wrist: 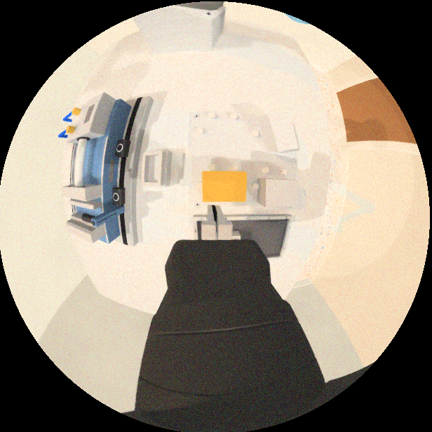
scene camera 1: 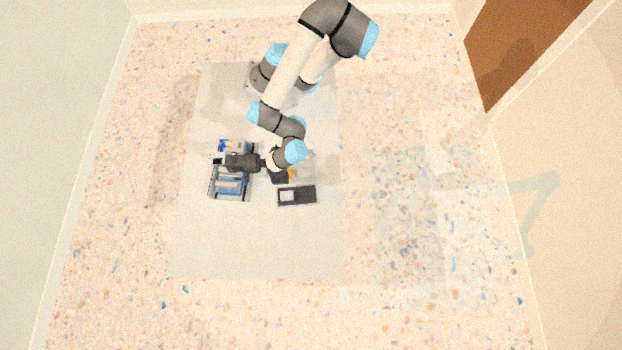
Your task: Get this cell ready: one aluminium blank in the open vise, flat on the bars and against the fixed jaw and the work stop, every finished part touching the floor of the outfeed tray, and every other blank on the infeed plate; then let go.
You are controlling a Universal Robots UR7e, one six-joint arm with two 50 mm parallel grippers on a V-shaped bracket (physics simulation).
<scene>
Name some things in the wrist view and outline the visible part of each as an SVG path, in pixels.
An orange block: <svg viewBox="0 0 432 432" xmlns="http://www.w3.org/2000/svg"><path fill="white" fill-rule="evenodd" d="M202 171L203 201L245 201L245 171Z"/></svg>
</scene>
